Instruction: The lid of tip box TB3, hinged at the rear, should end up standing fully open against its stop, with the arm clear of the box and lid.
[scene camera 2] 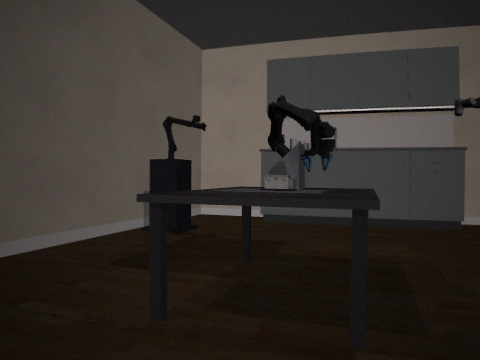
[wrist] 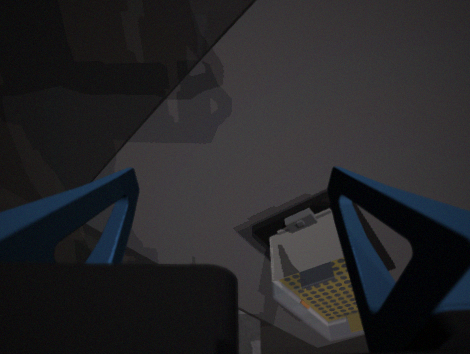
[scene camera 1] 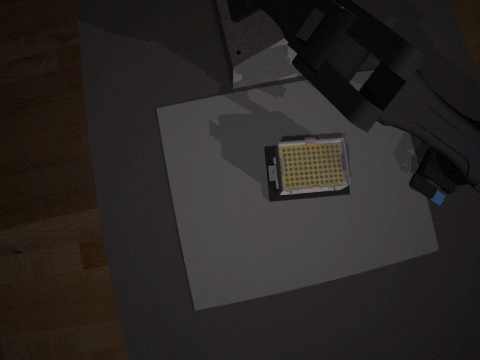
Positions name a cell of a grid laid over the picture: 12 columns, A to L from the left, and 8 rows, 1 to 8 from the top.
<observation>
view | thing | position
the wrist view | my gripper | F5
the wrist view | translucent lid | I7
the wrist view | light grey mat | G3
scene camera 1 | my gripper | K4
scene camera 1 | translucent lid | H4
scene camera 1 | light grey mat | F6
</observation>
